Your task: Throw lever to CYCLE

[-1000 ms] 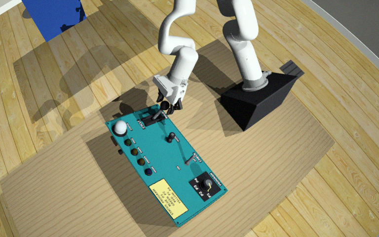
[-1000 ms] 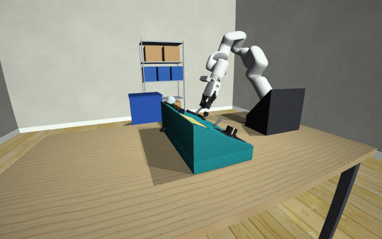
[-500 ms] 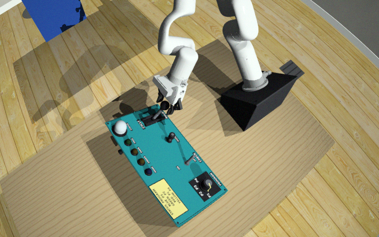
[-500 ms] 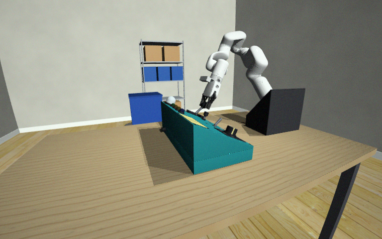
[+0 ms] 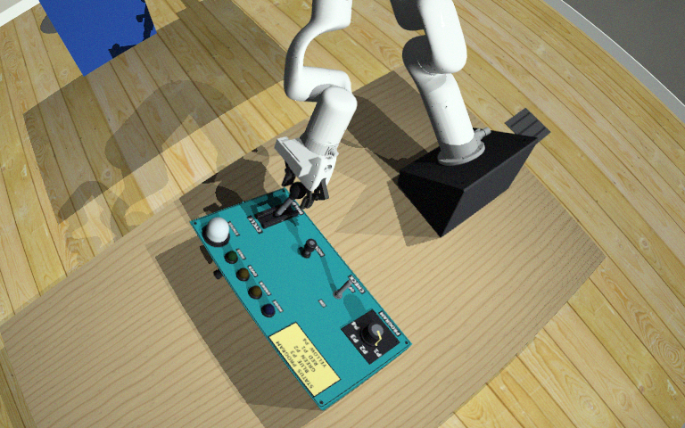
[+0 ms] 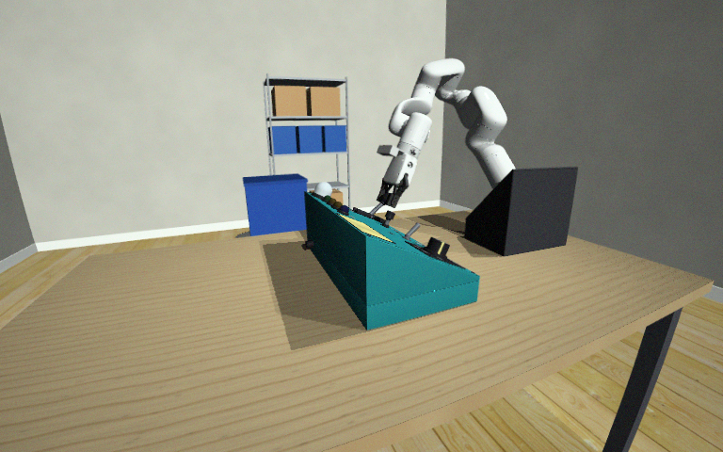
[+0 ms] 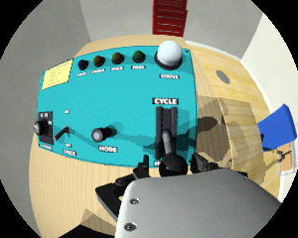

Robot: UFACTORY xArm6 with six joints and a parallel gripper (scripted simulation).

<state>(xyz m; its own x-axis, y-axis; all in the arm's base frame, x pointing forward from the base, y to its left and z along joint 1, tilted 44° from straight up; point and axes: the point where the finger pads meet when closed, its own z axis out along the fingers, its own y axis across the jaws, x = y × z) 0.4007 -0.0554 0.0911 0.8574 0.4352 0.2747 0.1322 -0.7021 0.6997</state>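
My hand is 30 mm short of the lever and 20 mm above it. Also, from my hand: grey toggle 240 mm to the left, 30 mm below, 20 mm ahead; teal console 200 mm to the left, 60 mm ahead, 50 mm below; rotary selector 380 mm to the left, 30 mm below, 10 mm ahead.
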